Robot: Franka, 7 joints.
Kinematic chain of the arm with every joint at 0, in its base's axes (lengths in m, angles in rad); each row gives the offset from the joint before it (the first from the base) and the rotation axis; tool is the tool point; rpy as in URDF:
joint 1: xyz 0 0 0.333 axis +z
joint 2: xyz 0 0 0 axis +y
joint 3: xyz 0 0 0.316 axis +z
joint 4: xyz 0.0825 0 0 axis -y
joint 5: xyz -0.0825 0 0.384 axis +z
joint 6: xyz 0 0 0 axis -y
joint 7: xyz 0.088 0 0 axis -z
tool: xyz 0 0 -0.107 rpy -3.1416 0 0
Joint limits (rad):
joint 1: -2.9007..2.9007
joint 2: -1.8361..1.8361
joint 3: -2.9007..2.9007
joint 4: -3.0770..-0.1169
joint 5: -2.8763..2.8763
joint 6: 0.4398..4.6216
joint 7: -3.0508..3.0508
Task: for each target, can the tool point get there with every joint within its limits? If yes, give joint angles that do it. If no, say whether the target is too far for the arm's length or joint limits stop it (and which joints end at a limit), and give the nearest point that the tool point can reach.
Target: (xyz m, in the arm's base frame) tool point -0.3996 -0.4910 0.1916
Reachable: yes | joints -1.6690 1.1981 -1.1182 -1.4765 1.6133 0.8788 0.4517
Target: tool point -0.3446 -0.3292 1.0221
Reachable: yes | joints 0.4516 -1.0283 -0.4538 -0.9081 -0.3430 3.0179 0.7286
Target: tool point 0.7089 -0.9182 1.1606
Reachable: no: too far | nearest point 0.4268 -0.5528 0.8312 | short by 0.567 m
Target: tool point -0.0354 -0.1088 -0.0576
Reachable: yes | joints 0.5592 1.5029 -0.2275 -2.6856 -1.2733 2.5665 -2.1962
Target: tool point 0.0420 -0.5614 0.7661
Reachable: yes | joints -1.5911 1.2719 2.3643 -0.5482 -1.6770 4.1603 1.1946
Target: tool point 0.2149 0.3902 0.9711
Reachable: yes | joints -0.5515 -0.3706 1.2921 -1.0563 -1.1968 1.7784 1.7560
